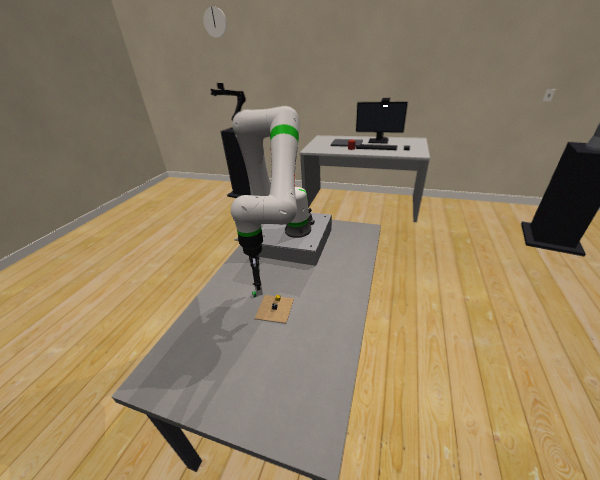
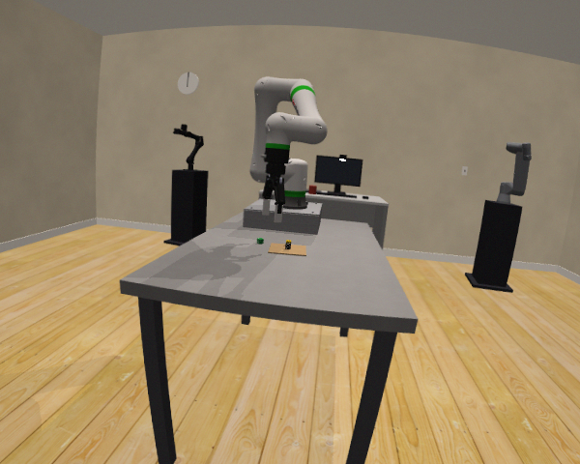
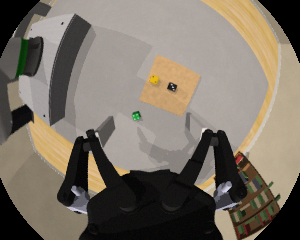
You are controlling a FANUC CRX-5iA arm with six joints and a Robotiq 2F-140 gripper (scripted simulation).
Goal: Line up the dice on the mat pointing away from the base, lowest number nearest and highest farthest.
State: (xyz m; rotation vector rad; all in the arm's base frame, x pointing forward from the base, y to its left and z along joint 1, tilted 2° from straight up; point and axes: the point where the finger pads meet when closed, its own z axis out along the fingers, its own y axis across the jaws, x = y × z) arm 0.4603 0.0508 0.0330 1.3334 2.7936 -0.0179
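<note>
My gripper is now 110 mm above the green die, 50 mm to the left of it and 10 mm past it. Round my hand: tan mat: 120 mm below, 80 mm to the left, 10 mm ahead; black die: 110 mm below, 80 mm to the left, 10 mm ahead; yellow die: 110 mm below, 70 mm to the left, 40 mm behind.
</note>
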